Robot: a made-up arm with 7 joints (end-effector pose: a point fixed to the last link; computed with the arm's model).
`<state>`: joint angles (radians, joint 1 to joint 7).
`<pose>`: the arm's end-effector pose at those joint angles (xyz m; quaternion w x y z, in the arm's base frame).
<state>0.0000 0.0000 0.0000 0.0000 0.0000 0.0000 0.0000</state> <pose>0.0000 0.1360 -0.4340 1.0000 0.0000 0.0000 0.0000</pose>
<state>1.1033 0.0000 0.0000 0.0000 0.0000 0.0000 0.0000</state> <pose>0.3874 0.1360 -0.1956 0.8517 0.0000 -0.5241 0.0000</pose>
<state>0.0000 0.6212 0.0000 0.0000 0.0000 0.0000 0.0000</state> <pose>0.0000 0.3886 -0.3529 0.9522 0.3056 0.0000 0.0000</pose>
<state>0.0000 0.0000 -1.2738 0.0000 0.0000 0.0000 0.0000</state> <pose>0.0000 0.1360 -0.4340 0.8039 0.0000 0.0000 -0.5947</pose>
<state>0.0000 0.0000 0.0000 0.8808 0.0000 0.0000 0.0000</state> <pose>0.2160 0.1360 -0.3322 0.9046 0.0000 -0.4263 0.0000</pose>
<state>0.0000 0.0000 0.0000 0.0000 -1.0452 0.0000 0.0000</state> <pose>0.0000 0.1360 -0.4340 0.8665 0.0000 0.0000 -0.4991</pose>
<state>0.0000 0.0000 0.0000 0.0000 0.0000 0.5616 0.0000</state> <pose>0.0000 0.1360 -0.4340 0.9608 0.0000 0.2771 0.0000</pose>
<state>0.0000 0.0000 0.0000 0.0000 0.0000 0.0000 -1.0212</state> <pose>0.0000 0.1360 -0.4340 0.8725 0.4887 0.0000 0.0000</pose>
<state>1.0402 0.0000 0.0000 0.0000 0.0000 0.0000 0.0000</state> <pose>0.3743 0.1360 -0.2196 0.8678 0.0000 -0.4970 0.0000</pose>
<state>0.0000 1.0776 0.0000 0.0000 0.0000 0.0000 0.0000</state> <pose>0.0000 0.5183 -0.2055 0.8583 0.5131 0.0000 0.0000</pose>
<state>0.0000 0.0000 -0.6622 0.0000 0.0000 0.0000 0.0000</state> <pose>0.0000 0.1360 -0.4340 0.9457 0.0000 0.0000 -0.3251</pose>
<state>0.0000 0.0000 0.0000 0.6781 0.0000 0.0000 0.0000</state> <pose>0.1757 0.1360 -0.3721 0.9431 0.0000 -0.3326 0.0000</pose>
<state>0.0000 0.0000 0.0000 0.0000 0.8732 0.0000 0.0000</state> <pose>0.0000 0.1360 -0.4340 0.9062 0.0000 0.0000 0.4229</pose>
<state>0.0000 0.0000 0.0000 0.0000 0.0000 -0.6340 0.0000</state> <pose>0.0000 0.1360 -0.4340 0.9502 0.0000 -0.3117 0.0000</pose>
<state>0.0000 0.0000 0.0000 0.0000 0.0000 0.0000 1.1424</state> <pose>0.0000 0.1360 -0.4340 0.8413 -0.5406 0.0000 0.0000</pose>
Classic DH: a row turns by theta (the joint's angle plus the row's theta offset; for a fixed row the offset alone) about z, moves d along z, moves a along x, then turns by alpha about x. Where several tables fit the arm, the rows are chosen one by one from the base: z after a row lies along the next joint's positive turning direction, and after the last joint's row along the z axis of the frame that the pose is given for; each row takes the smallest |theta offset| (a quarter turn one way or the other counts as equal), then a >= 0, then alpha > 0; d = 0 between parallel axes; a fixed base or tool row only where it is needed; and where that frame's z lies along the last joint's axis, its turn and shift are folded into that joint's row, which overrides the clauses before.
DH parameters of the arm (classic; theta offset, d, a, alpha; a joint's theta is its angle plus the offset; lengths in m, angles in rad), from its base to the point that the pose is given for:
base (fixed): 0 0 0 1.5708
joint 1: 1.5708 -0.136 0 1.5708
joint 2: 1.5708 0 0 1.5708
joint 3: 1.5708 -0.154 0 1.5708
joint 4: 0 0 0 -1.5708
joint 5: 0 -0.28 0 -1.5708
joint 6: -1.5708 0 0 1.5708
joint 7: 1.5708 0 0 1.5708
tool (fixed): -1.5708 0 0 0

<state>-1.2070 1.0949 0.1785 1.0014 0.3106 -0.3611 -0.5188</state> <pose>-0.0132 0.4263 -0.2534 0.7980 0.4668 -0.2507 -0.2872</pose>
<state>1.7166 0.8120 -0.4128 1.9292 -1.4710 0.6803 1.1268</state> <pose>0.0786 0.1041 0.2543 0.3588 0.7693 -0.5241 -0.0681</pose>
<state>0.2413 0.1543 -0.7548 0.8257 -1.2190 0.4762 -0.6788</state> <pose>0.2319 0.0495 -0.3151 0.3679 0.5548 -0.4862 -0.5661</pose>
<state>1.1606 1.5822 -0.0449 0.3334 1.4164 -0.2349 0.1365</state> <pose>0.0359 0.5546 0.0842 0.1478 0.2497 -0.8359 0.4659</pose>
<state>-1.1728 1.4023 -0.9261 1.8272 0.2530 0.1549 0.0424</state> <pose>-0.1465 0.1815 -0.2382 0.7948 -0.2677 0.1640 -0.5193</pose>
